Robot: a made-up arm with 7 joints. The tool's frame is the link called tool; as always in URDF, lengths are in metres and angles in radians. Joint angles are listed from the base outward. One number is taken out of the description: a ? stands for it. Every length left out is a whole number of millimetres.
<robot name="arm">
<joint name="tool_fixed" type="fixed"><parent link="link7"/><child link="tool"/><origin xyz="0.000 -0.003 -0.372"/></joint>
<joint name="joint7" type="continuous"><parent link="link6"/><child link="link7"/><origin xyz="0.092 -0.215 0.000"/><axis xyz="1 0 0"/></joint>
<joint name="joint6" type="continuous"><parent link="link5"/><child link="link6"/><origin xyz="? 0.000 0.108"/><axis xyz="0 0 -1"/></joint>
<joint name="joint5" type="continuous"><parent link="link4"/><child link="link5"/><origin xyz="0.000 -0.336 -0.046"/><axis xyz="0 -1 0"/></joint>
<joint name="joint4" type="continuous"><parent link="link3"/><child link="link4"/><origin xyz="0.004 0.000 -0.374"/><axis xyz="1 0 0"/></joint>
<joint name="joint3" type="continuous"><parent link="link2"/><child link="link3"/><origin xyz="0.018 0.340 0.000"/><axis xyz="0 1 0"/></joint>
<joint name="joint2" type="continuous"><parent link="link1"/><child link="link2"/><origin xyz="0.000 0.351 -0.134"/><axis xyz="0 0 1"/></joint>
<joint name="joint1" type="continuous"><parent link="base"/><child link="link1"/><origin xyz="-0.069 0.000 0.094"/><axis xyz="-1 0 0"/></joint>
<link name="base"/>
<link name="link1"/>
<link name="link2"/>
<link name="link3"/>
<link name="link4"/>
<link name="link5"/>
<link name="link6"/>
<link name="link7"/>
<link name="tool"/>
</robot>
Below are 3 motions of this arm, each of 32 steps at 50 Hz.
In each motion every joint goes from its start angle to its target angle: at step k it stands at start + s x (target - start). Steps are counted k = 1, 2, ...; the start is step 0. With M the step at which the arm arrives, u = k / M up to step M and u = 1 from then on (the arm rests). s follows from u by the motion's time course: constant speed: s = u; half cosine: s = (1 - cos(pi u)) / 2; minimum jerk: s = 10 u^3 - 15 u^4 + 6 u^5.
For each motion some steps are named. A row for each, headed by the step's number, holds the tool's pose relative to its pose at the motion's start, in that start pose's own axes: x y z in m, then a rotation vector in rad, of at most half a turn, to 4 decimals.
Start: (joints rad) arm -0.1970 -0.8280 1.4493 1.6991 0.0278 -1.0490 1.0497
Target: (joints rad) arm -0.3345 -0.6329 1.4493 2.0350 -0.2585 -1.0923 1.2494
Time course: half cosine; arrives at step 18
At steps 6, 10, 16, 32:
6: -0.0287 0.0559 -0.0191 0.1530 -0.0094 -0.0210
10: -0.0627 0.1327 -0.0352 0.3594 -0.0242 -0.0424
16: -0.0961 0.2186 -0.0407 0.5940 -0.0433 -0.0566
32: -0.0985 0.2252 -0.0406 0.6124 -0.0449 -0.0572

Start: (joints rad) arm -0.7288 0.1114 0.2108 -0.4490 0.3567 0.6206 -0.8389
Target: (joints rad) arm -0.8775 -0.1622 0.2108 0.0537 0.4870 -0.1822 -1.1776
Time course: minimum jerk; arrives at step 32
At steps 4, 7, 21, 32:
4: 0.0008 0.0041 -0.0019 0.0026 -0.0010 0.0073
7: 0.0034 0.0190 -0.0084 0.0124 -0.0053 0.0325
21: 0.0240 0.2355 -0.0238 0.1626 -0.1444 0.1964
32: 0.0303 0.3029 0.0012 0.2078 -0.2100 0.1871

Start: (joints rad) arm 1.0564 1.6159 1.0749 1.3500 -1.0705 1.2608 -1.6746
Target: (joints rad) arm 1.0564 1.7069 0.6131 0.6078 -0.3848 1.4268 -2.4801
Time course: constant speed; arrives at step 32
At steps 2, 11, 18, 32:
2: -0.0348 -0.0268 -0.0151 -0.0205 0.0483 -0.0565
11: -0.2026 -0.1083 -0.0542 -0.0923 0.2746 -0.2972
18: -0.3299 -0.1277 -0.0545 -0.1209 0.4578 -0.4671
32: -0.5212 -0.0774 0.0052 -0.0930 0.8242 -0.7555

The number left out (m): -0.080
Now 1 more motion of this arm.
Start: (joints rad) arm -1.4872 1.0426 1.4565 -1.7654 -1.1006 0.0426 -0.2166
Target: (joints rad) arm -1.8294 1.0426 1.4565 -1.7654 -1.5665 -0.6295 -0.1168
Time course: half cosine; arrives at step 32
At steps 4, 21, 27, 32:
4: -0.0007 0.0058 -0.0083 0.0147 0.0091 0.0232
21: -0.0316 0.1633 -0.1493 0.3541 0.1280 0.4644
27: -0.0488 0.2242 -0.1797 0.4746 0.1422 0.5984
32: -0.0544 0.2424 -0.1869 0.5105 0.1442 0.6373

